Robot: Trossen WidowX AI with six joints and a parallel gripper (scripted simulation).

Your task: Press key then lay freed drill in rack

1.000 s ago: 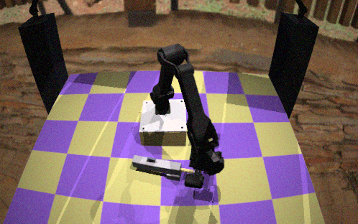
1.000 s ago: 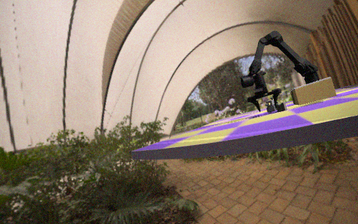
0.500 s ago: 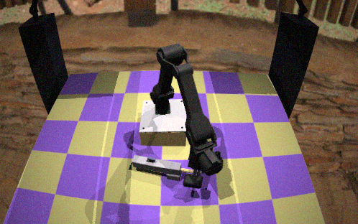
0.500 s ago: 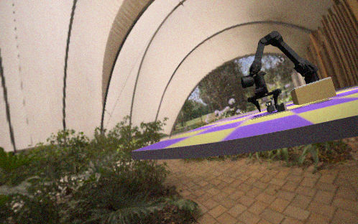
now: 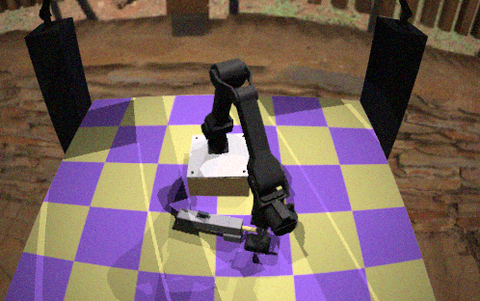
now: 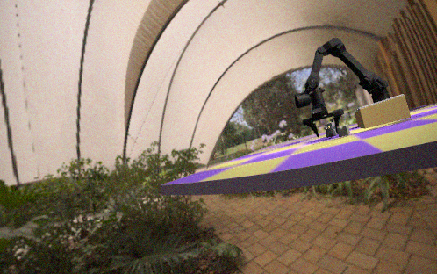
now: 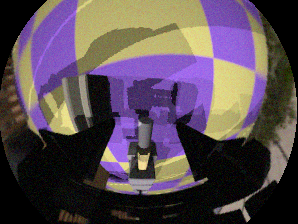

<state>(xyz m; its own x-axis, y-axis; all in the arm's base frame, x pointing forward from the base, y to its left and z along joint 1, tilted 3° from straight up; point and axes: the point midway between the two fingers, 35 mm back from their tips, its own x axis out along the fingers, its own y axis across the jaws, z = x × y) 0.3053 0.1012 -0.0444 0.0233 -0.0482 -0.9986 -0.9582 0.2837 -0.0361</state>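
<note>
Now: the drill 1 cm behind my gripper tip, 4 cm to the right of it and 3 cm above it. The rest, counted from my gripper tip: dark rack (7 cm behind, 5 cm to the left); dark key (5 cm behind, 16 cm to the right, 4 cm above).
</note>
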